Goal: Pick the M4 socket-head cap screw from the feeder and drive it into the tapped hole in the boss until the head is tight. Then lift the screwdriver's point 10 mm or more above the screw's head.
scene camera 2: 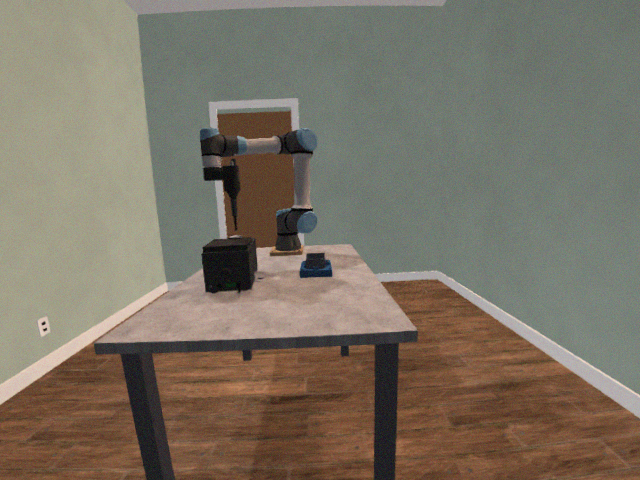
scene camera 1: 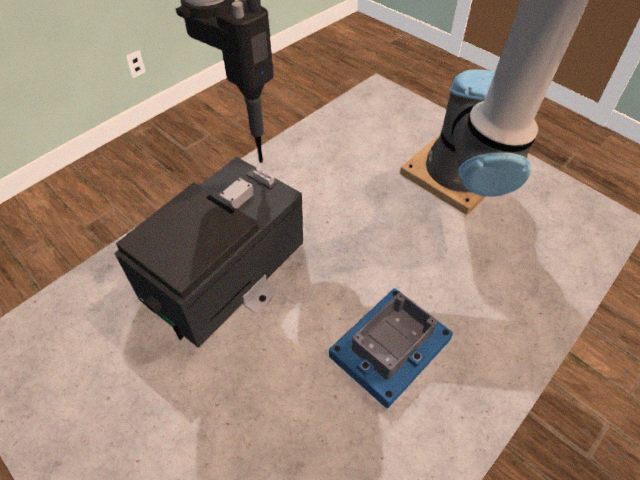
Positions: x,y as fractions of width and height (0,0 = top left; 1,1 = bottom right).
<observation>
In view: a blue fixture plate (scene camera 1: 0.58,0.80) and a black screw feeder (scene camera 1: 0.42,0.43).
The black screw feeder also shows in scene camera 2 (scene camera 2: 0.38,0.55).
</observation>
